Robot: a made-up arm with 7 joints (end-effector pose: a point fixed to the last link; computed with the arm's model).
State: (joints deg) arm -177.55 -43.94 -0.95 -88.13 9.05 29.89 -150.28
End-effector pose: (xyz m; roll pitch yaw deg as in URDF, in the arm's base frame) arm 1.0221 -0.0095 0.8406 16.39 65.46 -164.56
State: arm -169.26 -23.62 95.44 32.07 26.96 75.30 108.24
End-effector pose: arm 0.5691 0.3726 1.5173 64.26 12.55 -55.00
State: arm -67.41 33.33 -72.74 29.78 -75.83 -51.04 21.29
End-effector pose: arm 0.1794 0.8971 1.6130 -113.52 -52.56 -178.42
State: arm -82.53 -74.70 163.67 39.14 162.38 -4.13 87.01
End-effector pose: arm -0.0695 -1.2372 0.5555 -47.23 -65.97 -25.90
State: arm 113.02 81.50 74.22 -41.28 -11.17 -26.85 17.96
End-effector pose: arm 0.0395 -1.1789 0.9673 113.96 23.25 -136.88
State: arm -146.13 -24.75 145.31 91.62 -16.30 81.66 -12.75
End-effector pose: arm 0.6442 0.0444 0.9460 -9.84 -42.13 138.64
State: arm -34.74 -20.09 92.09 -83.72 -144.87 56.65 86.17
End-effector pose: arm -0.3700 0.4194 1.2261 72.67 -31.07 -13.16
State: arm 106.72 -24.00 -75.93 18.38 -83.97 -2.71 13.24
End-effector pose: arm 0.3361 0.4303 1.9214 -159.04 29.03 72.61
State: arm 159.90 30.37 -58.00 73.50 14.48 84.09 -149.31
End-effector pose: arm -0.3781 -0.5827 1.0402 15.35 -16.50 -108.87
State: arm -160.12 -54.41 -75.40 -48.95 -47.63 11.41 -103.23
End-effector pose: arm 1.1113 0.1004 1.2064 -91.22 33.38 114.24
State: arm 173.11 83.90 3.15 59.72 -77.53 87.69 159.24
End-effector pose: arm -0.8674 -0.2889 0.3753 -30.09 61.30 71.21
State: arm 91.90 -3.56 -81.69 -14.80 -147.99 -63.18 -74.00
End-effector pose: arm 0.0337 -0.0524 1.9457 134.42 23.62 -130.16
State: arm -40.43 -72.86 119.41 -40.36 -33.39 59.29 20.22
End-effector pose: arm -0.8652 -0.5534 1.2675 -117.41 14.50 -14.90
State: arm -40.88 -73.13 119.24 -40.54 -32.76 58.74 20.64
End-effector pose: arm -0.8660 -0.5603 1.2618 -117.03 14.44 -15.45
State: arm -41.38 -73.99 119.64 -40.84 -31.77 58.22 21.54
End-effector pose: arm -0.8691 -0.5731 1.2458 -115.53 15.06 -16.34
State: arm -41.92 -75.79 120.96 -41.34 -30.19 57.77 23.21
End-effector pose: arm -0.8753 -0.5941 1.2132 -112.24 16.89 -17.67
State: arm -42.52 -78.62 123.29 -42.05 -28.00 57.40 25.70
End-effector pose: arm -0.8835 -0.6235 1.1614 -106.99 20.28 -19.01
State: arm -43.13 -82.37 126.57 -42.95 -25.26 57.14 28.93
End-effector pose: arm -0.8915 -0.6580 1.0912 -99.80 25.38 -19.61
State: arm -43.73 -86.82 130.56 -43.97 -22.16 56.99 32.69
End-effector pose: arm -0.8968 -0.6936 1.0057 -90.75 31.80 -18.40
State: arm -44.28 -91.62 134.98 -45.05 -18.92 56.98 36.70
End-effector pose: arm -0.8971 -0.7257 0.9113 -79.74 38.74 -14.35
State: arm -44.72 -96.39 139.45 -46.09 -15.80 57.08 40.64
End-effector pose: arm -0.8924 -0.7508 0.8157 -66.80 44.95 -6.95
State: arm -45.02 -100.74 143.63 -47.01 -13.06 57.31 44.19
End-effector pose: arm -0.8837 -0.7675 0.7276 -52.66 49.27 3.22
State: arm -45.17 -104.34 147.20 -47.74 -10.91 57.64 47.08
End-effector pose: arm -0.8735 -0.7766 0.6543 -39.38 51.27 13.96
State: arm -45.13 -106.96 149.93 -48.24 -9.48 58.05 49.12
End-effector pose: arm -0.8649 -0.7796 0.6008 -29.27 51.52 22.61
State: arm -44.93 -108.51 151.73 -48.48 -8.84 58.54 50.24
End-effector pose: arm -0.8598 -0.7790 0.5688 -23.41 50.98 27.85
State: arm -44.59 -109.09 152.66 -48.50 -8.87 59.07 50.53
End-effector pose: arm -0.8590 -0.7762 0.5562 -21.37 50.38 29.81
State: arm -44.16 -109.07 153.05 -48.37 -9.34 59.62 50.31
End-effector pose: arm -0.8611 -0.7723 0.5556 -21.62 49.89 29.78
